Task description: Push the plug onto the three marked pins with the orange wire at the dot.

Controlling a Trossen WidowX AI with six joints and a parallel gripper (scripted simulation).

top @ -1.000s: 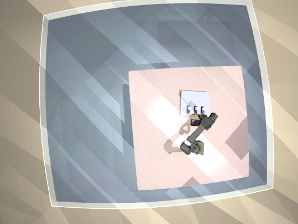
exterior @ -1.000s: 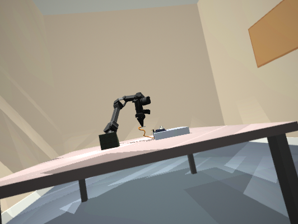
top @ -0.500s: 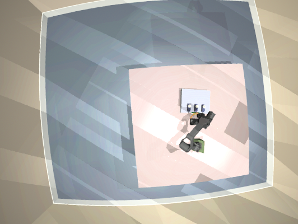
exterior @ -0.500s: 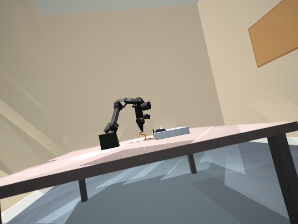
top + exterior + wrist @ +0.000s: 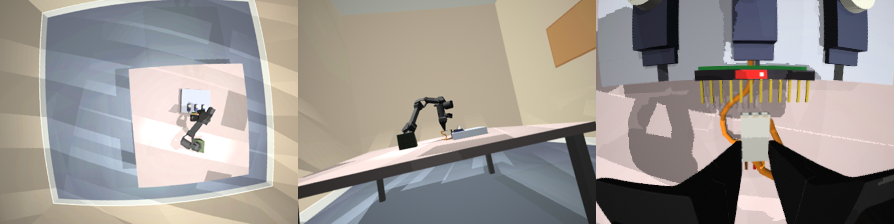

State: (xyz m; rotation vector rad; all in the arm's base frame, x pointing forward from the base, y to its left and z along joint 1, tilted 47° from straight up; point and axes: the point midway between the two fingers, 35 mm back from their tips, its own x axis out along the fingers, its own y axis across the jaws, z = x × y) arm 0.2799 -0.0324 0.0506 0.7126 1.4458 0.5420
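My gripper tip is now 5 cm short of the red band. Also, from my gripper tip: printed holder 21 cm ahead, 5 cm below, 2 cm to the right.
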